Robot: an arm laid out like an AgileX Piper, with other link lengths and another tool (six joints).
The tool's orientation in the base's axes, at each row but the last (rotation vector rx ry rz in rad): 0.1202, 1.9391, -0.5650; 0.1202, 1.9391, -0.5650; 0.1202, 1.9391, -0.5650; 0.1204, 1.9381, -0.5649; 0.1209, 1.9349, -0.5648; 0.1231, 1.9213, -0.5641; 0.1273, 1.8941, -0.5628; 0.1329, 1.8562, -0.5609; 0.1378, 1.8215, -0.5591; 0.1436, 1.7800, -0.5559
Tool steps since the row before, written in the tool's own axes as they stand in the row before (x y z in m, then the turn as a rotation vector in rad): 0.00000, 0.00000, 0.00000, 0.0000, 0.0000, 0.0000; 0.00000, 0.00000, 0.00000, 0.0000, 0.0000, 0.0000; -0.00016, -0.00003, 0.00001, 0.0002, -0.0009, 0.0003; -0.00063, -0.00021, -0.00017, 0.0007, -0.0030, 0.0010; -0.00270, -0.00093, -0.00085, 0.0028, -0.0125, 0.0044; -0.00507, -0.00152, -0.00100, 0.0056, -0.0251, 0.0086; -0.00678, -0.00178, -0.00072, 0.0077, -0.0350, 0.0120; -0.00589, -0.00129, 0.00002, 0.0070, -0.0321, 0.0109; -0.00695, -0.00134, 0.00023, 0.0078, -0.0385, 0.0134; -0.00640, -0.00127, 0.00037, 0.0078, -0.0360, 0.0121
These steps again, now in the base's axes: 0.00000, 0.00000, 0.00000, 0.0000, 0.0000, 0.0000; 0.00000, 0.00000, 0.00000, 0.0000, 0.0000, 0.0000; 0.00007, 0.00000, 0.00015, -0.0001, -0.0010, 0.0000; 0.00006, 0.00000, 0.00068, -0.0005, -0.0032, 0.0000; 0.00013, 0.00001, 0.00298, -0.0017, -0.0134, 0.0002; 0.00075, -0.00003, 0.00533, -0.0036, -0.0269, 0.0006; 0.00143, -0.00007, 0.00690, -0.0049, -0.0375, 0.0009; 0.00166, -0.00009, 0.00579, -0.0046, -0.0343, 0.0009; 0.00197, 0.00000, 0.00680, -0.0050, -0.0412, 0.0015; 0.00168, -0.00007, 0.00631, -0.0052, -0.0384, 0.0010
